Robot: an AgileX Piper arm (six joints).
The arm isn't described. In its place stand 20 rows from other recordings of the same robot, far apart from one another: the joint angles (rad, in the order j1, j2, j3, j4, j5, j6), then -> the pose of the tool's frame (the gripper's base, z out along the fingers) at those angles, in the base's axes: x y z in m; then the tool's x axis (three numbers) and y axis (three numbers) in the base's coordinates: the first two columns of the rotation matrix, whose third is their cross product.
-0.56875, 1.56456, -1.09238, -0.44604, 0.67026, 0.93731 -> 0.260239 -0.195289 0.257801 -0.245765 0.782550 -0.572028 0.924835 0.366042 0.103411
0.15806, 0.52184, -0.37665, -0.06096, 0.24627, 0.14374 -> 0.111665 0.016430 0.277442 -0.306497 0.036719 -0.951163 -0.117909 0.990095 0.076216
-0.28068, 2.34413, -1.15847, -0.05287, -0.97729, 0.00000 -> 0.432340 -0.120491 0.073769 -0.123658 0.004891 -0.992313 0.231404 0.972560 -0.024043
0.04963, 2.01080, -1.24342, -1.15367, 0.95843, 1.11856 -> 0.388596 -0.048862 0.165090 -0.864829 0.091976 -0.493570 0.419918 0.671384 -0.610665
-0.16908, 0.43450, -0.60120, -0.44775, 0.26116, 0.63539 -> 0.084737 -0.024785 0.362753 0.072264 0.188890 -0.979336 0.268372 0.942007 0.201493
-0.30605, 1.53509, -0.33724, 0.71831, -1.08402, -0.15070 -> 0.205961 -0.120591 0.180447 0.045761 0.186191 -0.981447 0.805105 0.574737 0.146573
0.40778, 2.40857, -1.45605, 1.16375, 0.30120, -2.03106 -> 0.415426 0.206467 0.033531 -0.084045 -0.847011 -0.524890 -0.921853 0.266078 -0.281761
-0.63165, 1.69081, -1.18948, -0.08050, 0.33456, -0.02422 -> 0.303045 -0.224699 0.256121 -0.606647 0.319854 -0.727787 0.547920 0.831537 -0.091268
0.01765, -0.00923, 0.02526, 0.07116, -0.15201, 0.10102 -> 0.054560 -0.000017 0.218875 0.216477 0.174363 -0.960591 -0.044719 0.984660 0.168654
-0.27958, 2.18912, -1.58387, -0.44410, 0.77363, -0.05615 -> 0.426937 -0.150996 0.143543 -0.976731 -0.091577 -0.193934 -0.010139 0.922961 -0.384761
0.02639, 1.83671, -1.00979, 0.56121, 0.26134, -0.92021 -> 0.362571 0.022088 0.158580 -0.725143 -0.381550 -0.573225 -0.397471 0.911698 -0.104034
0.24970, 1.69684, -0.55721, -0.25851, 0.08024, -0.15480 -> 0.248484 0.061445 0.109106 -0.707200 -0.594011 -0.383431 -0.569925 0.799895 -0.188028
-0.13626, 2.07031, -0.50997, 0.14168, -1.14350, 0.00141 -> 0.296395 -0.052442 0.075450 -0.308269 0.102741 -0.945735 0.274144 0.961570 0.015102
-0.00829, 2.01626, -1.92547, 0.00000, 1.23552, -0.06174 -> 0.436974 -0.003623 0.296248 -0.944171 -0.053876 -0.325021 -0.050062 0.998544 -0.020092
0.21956, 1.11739, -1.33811, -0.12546, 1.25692, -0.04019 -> 0.193759 0.032142 0.417411 -0.777792 -0.253966 -0.574927 -0.210495 0.967159 -0.142461
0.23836, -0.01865, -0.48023, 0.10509, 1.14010, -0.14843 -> -0.010982 0.006258 0.265853 -0.474000 -0.221948 -0.852094 -0.365299 0.930071 -0.039051
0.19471, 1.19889, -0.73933, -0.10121, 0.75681, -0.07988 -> 0.211109 0.035198 0.247409 -0.850416 -0.323258 -0.415086 -0.297363 0.946194 -0.127642
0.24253, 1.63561, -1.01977, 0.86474, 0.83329, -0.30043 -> 0.293699 0.125457 0.226225 -0.978183 0.063695 -0.197740 -0.076164 0.775606 0.626605
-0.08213, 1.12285, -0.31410, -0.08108, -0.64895, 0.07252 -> 0.205587 -0.012454 0.238402 -0.073598 0.013946 -0.997190 0.033872 0.999360 0.011476
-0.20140, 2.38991, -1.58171, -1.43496, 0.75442, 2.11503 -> 0.457726 -0.156476 0.088505 -0.156279 0.531665 -0.832412 0.927147 0.369538 0.061960
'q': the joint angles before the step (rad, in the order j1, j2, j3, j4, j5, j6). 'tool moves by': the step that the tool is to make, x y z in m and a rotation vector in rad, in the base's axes. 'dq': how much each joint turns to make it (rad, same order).
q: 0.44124, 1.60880, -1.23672, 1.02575, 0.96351, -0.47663
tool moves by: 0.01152, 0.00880, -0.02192, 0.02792, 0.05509, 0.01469
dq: 0.00001, 0.07771, 0.00002, 0.07547, 0.00638, -0.05965
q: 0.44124, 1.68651, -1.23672, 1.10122, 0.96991, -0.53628
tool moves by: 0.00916, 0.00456, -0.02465, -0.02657, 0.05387, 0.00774
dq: -0.00001, 0.07032, 0.00001, 0.00442, 0.00139, -0.01480
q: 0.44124, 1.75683, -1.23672, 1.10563, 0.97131, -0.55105
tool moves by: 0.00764, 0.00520, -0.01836, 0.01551, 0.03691, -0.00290
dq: -0.00001, 0.05877, 0.00000, 0.05096, -0.00395, -0.04066
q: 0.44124, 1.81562, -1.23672, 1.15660, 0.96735, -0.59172
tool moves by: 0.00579, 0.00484, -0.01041, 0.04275, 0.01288, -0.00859
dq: -0.00001, 0.04019, 0.00002, 0.07645, -0.00404, -0.05927
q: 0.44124, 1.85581, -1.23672, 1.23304, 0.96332, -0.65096
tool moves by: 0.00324, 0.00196, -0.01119, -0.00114, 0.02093, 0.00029
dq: 0.00001, 0.03218, -0.00002, 0.01597, 0.00000, -0.01641
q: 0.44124, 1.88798, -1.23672, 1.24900, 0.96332, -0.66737
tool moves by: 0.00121, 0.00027, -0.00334, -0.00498, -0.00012, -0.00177
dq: 0.00000, 0.00847, -0.00001, 0.00052, -0.00578, -0.00594
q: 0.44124, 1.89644, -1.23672, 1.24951, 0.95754, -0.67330
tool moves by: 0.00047, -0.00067, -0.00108, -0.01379, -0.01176, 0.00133
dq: 0.00001, 0.00001, -0.00001, -0.01414, -0.00945, -0.00220
